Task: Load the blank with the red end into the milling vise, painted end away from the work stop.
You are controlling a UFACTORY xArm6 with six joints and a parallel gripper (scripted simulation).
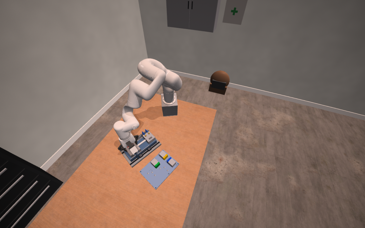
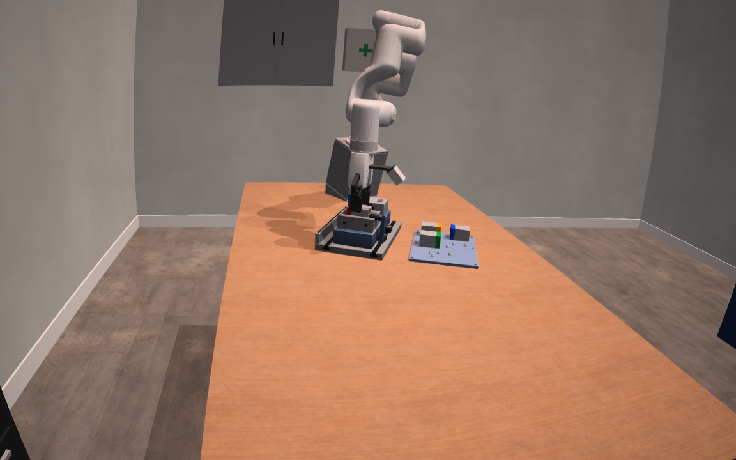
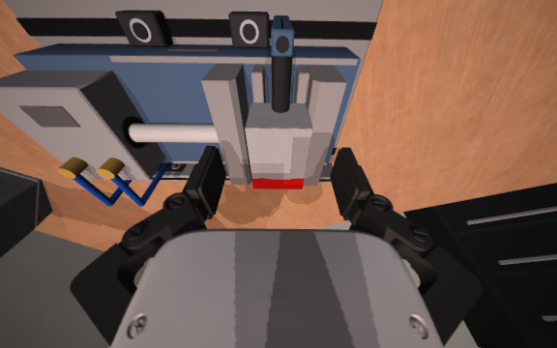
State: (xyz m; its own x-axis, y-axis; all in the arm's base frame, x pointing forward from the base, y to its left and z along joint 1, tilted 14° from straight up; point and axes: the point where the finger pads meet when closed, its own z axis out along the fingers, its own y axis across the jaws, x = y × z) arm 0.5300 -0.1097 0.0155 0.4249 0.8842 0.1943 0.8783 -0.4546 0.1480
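My hand is 30 mm above the red-ended blank. The rest, counted from my hand: fixed jaw 50 mm below, 30 mm ahead, 10 mm to the right; then moving jaw 50 mm below, 30 mm behind, 20 mm to the left; then dark work stop rod 40 mm to the left, 30 mm below, 20 mm ahead.
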